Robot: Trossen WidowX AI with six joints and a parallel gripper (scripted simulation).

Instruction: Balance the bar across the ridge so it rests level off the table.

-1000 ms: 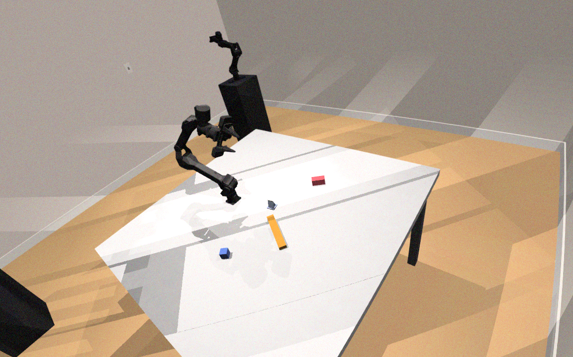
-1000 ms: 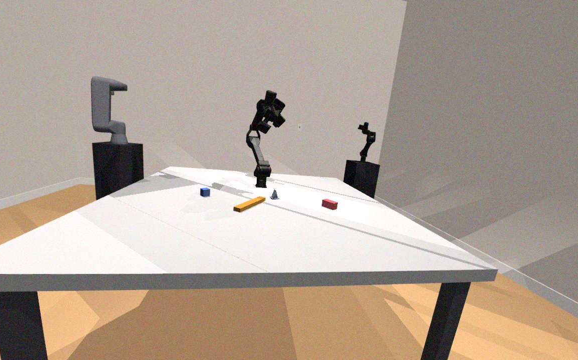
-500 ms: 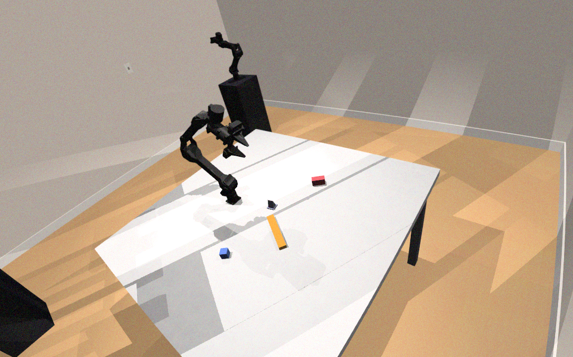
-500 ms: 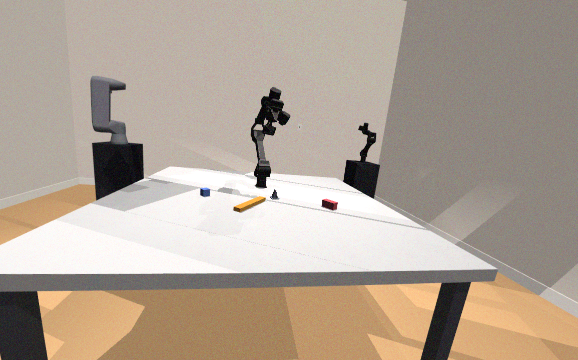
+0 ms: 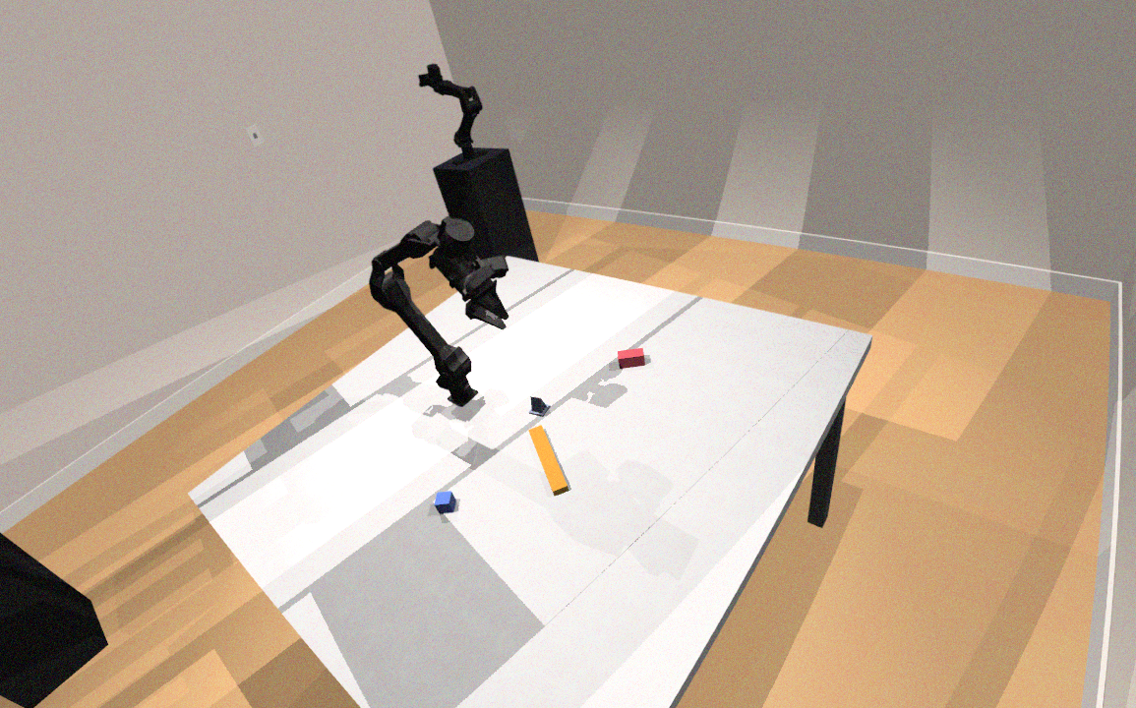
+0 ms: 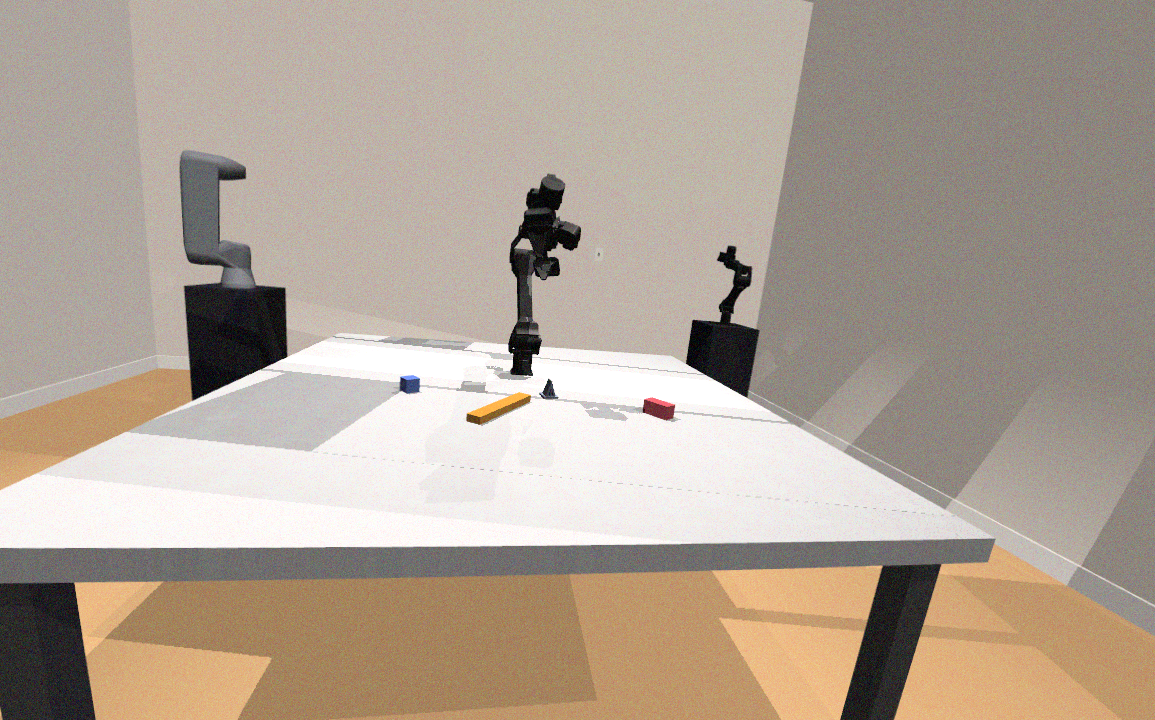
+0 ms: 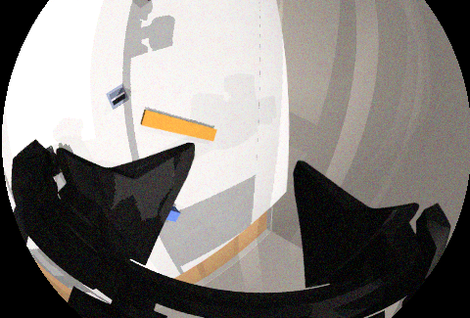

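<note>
Right now my gripper tip is 80 mm short of the orange bar, 70 mm to the left of it and 300 mm above it. Round my gripper tip: small blue cube (30 mm behind, 280 mm to the right, 300 mm below); red block (70 mm ahead, 300 mm to the left, 300 mm below).
</note>
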